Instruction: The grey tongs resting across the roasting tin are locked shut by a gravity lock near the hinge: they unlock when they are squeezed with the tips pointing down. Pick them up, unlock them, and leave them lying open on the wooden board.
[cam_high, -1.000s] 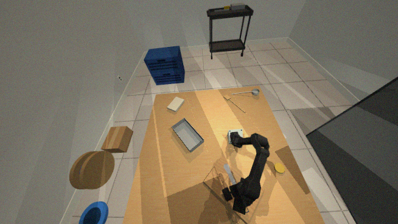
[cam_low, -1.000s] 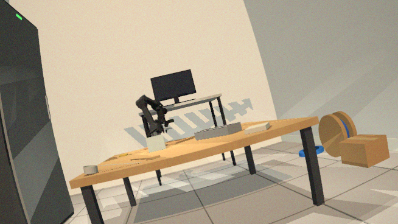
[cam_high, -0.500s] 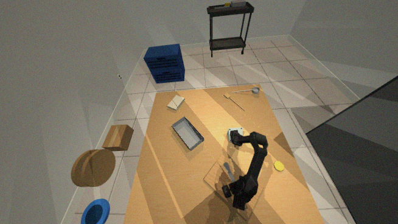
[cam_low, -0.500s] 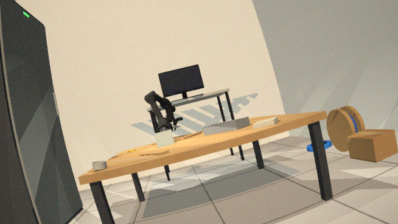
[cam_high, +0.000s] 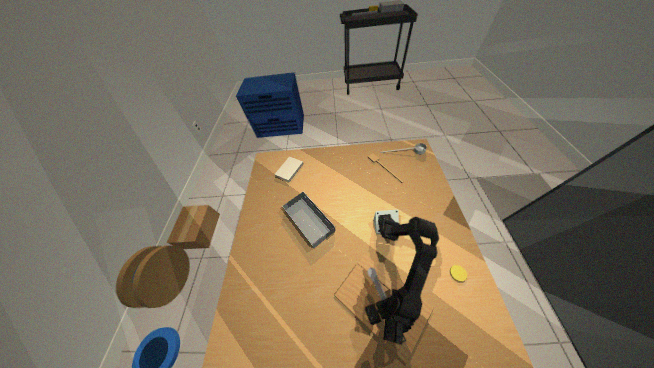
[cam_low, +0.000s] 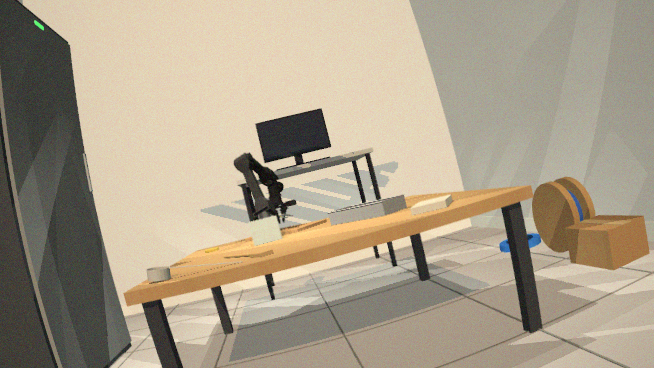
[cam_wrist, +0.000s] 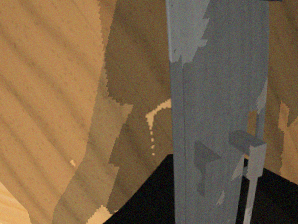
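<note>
The yellow lock piece is 10 mm to the right of my gripper tip and 40 mm above it. Round my gripper tip: grey roasting tin: 330 mm ahead, 460 mm to the right, 20 mm below; then wooden board: 10 mm ahead, 20 mm to the right, 40 mm below; then yellow disc: 370 mm behind, 100 mm to the right, 40 mm below.
</note>
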